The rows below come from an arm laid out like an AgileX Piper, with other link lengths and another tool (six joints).
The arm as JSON. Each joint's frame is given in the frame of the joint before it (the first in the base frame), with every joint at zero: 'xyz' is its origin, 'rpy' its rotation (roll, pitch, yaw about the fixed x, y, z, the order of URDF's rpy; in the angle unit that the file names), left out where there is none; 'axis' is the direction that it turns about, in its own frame. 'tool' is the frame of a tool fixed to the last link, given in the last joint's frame.
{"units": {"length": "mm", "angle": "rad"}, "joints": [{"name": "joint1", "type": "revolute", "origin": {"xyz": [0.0, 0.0, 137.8], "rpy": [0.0, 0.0, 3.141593]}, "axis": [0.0, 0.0, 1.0]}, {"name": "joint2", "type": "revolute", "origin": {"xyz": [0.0, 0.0, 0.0], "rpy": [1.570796, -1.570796, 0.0]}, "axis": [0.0, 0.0, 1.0]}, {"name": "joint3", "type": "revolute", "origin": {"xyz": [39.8, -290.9, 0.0], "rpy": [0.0, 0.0, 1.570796]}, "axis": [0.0, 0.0, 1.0]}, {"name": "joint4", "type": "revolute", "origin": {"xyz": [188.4, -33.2, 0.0], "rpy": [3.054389, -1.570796, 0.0]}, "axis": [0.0, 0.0, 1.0]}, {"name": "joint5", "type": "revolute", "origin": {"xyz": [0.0, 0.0, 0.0], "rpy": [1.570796, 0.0, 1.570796]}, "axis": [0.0, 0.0, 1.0]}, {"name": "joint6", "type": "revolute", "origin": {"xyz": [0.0, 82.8, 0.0], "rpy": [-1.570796, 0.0, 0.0]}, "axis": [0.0, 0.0, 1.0]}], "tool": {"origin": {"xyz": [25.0, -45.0, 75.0], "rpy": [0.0, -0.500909, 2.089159]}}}
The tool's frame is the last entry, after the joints.
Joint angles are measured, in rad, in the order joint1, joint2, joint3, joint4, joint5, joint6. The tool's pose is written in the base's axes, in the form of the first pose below.
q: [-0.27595 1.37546 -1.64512 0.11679 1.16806 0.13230]
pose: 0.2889 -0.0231 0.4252; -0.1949 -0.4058 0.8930; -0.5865 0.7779 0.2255; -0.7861 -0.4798 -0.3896
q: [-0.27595 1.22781 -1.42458 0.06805 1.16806 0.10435]
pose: 0.2448 -0.0162 0.3943; -0.2568 -0.4509 0.8548; -0.6207 0.7549 0.2117; -0.7408 -0.4762 -0.4737
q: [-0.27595 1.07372 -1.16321 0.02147 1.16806 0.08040]
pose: 0.1963 -0.0081 0.3469; -0.3361 -0.5117 0.7907; -0.6435 0.7378 0.2039; -0.6877 -0.4403 -0.5772
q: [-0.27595 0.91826 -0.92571 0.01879 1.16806 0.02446]
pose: 0.1487 0.0066 0.3023; -0.3628 -0.5825 0.7274; -0.6656 0.7083 0.2352; -0.6522 -0.3988 -0.6447
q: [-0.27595 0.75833 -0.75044 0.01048 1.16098 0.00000]
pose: 0.1098 0.0171 0.2714; -0.3572 -0.6022 0.7140; -0.6840 0.6892 0.2391; -0.6360 -0.4029 -0.6581
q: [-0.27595 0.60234 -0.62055 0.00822 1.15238 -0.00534]
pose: 0.0809 0.0252 0.2482; -0.3338 -0.5918 0.7337; -0.6945 0.6807 0.2331; -0.6374 -0.4318 -0.6382
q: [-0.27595 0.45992 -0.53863 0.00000 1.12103 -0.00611]
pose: 0.0638 0.0289 0.2360; -0.2792 -0.5511 0.7863; -0.7156 0.6655 0.2124; -0.6403 -0.5034 -0.5802
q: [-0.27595 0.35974 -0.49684 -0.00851 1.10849 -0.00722]
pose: 0.0534 0.0307 0.2293; -0.2377 -0.5158 0.8231; -0.7333 0.6510 0.1962; -0.6370 -0.5569 -0.5329
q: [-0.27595 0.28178 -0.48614 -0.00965 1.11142 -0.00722]
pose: 0.0458 0.0327 0.2287; -0.1987 -0.4799 0.8545; -0.7451 0.6404 0.1865; -0.6367 -0.5996 -0.4848
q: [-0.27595 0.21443 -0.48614 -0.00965 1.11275 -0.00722]
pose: 0.0398 0.0344 0.2307; -0.1583 -0.4405 0.8837; -0.7565 0.6293 0.1782; -0.6346 -0.6403 -0.4328
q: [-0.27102 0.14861 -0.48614 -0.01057 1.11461 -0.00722]
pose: 0.0335 0.0361 0.2321; -0.1160 -0.4029 0.9079; -0.7685 0.6154 0.1749; -0.6292 -0.6774 -0.3811
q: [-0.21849 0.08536 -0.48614 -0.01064 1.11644 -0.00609]
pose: 0.0256 0.0391 0.2331; -0.0384 -0.3925 0.9189; -0.7814 0.5851 0.2172; -0.6229 -0.7097 -0.3292
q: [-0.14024 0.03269 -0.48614 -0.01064 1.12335 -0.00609]
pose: 0.0170 0.0418 0.2329; 0.0508 -0.4043 0.9132; -0.7859 0.5480 0.2864; -0.6162 -0.7323 -0.2899
